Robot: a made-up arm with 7 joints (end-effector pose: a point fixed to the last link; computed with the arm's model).
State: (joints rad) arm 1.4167 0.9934 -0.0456 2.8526 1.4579 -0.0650 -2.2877
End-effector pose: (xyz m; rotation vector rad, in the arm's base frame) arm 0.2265 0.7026 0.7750 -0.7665 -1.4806 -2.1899
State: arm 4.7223 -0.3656 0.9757 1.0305 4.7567 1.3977 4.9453
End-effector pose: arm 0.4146 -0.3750 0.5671 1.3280 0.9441 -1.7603
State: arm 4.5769 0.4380 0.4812 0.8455 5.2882 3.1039 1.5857
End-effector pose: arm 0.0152 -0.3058 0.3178 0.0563 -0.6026 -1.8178
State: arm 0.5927 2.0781 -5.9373 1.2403 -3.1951 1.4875 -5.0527
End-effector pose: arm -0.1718 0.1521 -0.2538 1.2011 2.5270 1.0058
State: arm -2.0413 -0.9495 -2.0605 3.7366 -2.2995 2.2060 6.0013
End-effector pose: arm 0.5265 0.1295 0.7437 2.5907 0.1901 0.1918
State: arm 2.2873 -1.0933 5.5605 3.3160 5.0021 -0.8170 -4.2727
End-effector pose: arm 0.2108 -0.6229 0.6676 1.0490 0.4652 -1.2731
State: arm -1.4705 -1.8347 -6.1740 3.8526 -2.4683 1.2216 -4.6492
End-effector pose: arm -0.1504 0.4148 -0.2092 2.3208 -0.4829 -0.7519
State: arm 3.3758 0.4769 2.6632 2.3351 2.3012 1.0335 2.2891
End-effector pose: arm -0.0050 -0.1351 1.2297 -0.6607 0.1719 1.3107
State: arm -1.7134 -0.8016 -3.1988 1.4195 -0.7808 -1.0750 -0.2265
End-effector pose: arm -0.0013 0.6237 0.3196 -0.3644 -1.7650 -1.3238
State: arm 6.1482 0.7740 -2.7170 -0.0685 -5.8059 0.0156 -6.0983
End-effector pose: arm -0.3850 0.0190 0.2718 -0.4664 -2.4003 0.0127
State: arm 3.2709 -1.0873 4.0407 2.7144 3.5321 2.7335 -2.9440
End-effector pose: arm 0.6046 0.0168 0.6864 -1.3928 -1.7129 2.1426
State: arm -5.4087 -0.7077 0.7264 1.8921 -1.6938 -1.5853 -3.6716
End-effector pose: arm -0.3416 0.0840 0.8221 -0.3217 -2.0798 -0.0593
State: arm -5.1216 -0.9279 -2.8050 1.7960 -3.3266 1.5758 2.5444
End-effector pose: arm -0.1228 -0.7707 0.3638 0.5162 -0.4433 0.8935
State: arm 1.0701 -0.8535 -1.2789 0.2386 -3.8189 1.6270 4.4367
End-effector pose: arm 0.4314 0.1139 0.3790 -0.4699 0.5658 -1.1589
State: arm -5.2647 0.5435 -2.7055 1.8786 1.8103 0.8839 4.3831
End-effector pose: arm 0.1494 -0.2883 1.1120 1.2322 0.3164 1.4143
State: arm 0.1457 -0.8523 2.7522 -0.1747 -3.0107 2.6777 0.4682
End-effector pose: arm -0.0080 0.1005 0.1356 -2.0219 0.2087 2.3225
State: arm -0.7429 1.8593 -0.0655 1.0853 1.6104 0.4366 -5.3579
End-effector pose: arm -0.1555 0.0359 -0.2042 -0.4159 -2.5660 -1.0087
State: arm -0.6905 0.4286 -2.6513 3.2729 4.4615 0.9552 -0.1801
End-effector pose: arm 0.4216 -0.1970 1.0976 -1.1328 -0.1494 -1.7293
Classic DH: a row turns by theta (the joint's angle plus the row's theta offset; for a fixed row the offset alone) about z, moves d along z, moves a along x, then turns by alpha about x. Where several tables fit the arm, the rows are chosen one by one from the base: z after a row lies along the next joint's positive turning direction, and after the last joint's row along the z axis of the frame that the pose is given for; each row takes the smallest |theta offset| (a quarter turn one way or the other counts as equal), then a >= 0, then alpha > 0; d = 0 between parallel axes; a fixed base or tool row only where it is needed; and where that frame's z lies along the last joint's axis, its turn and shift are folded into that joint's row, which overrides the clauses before.
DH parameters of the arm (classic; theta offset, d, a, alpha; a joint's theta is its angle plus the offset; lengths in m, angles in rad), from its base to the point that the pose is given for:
joint 1: 0 0.3971 0 -1.5708
joint 2: 0 0 0 1.5708
joint 3: 0 0.2354 0.0323 1.5708
joint 4: 0 0 0.1011 1.5708
joint 5: 0 0.4468 0 1.5708
joint 6: 0 0 0.1044 -1.5708
joint 7: 0 0.1333 0 0

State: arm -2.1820 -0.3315 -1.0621 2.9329 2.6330 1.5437 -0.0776
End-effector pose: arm 0.2107 0.1507 1.1830 1.6461 -0.1992 1.8430
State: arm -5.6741 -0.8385 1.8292 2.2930 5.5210 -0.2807 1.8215
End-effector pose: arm -0.7063 -0.1574 0.7693 -0.0543 -1.2914 0.1360
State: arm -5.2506 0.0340 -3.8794 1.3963 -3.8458 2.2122 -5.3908
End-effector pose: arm -0.4552 -0.2434 0.7961 -0.2975 0.8325 -1.5749
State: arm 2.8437 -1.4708 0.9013 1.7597 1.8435 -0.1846 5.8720
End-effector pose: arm 0.2348 -0.4589 0.8842 0.5156 -0.5650 1.1955
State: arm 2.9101 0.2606 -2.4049 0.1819 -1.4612 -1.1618 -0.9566
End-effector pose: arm 0.1492 0.2423 0.2757 0.0574 -2.5550 -1.4772
